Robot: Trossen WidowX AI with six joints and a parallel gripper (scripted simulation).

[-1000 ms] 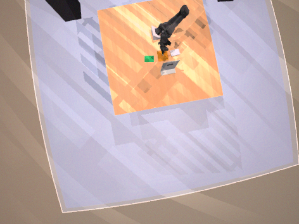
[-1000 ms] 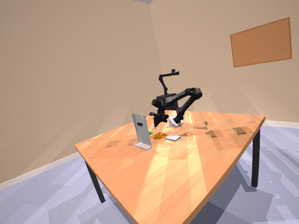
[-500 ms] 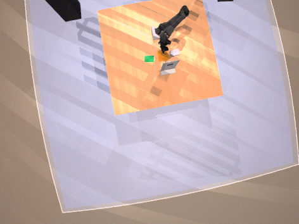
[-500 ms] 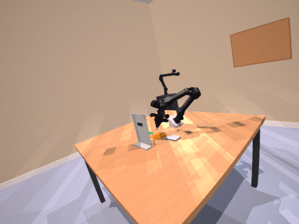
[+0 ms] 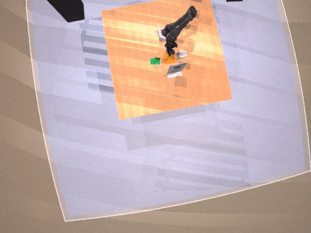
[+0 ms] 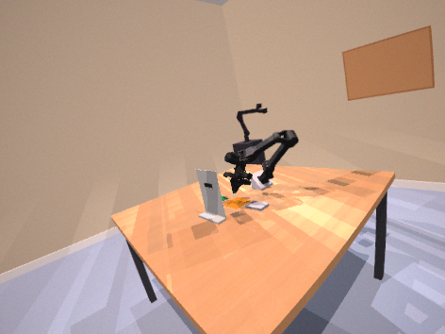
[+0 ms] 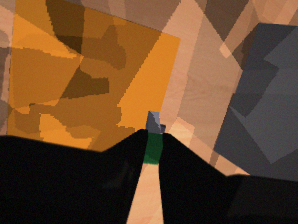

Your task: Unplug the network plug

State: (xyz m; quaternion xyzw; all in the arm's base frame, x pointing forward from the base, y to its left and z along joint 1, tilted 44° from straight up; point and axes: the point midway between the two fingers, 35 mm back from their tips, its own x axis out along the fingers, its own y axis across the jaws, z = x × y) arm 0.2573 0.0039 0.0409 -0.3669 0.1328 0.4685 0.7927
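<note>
The orange square is 10 mm behind my gripper tip and 60 mm below it. The rest, counted from my gripper tip: green patch: 10 mm ahead, 160 mm to the right, 60 mm below; then network plug: right at my gripper tip; then flat grey plate: 30 mm behind, 150 mm to the left, 50 mm below.
</note>
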